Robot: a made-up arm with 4 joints.
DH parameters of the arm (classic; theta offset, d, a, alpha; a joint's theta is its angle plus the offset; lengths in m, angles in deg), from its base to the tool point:
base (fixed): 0 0.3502 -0.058 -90
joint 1: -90 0.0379 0.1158 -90
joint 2: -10.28 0 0.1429 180
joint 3: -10.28 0.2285 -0.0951 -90
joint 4: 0 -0.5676 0.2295 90
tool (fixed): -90 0.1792 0 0
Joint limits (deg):
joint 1: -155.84..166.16
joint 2: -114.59..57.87
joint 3: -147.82..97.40
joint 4: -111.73..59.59
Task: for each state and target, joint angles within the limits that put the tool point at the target. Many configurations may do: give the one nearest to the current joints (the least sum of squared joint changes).
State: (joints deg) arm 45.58 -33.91 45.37 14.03
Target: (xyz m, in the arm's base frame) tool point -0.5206 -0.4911 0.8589
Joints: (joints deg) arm -0.23 16.03 34.07 -14.86
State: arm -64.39 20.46 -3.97 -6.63
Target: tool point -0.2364 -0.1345 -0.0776
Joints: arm -19.60 36.87 -60.62 21.40
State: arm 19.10 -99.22 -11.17 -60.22
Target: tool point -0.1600 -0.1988 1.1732
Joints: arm 30.99 -50.57 17.90 -65.85
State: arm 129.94 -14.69 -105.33 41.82
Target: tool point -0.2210 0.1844 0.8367
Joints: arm 111.80 -12.91 -126.23 4.02
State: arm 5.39 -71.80 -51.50 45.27
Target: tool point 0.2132 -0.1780 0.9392
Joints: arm 40.81 -69.38 -34.57 47.64
